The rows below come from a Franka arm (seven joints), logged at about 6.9 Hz.
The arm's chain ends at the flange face. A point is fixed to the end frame.
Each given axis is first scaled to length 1.
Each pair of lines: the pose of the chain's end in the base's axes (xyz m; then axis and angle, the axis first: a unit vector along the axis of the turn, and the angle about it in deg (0 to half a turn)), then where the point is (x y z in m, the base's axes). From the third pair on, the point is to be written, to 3 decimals.
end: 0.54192 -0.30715 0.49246 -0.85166 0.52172 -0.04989 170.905
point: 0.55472 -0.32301 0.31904
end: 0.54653 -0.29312 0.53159 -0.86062 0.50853 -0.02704 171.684
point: 0.55209 -0.30703 0.35762
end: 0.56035 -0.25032 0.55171 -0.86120 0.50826 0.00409 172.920
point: 0.555 -0.262 0.378
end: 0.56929 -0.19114 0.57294 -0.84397 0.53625 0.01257 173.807
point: 0.558 -0.203 0.399
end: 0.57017 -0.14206 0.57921 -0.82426 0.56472 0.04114 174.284
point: 0.549 -0.148 0.406
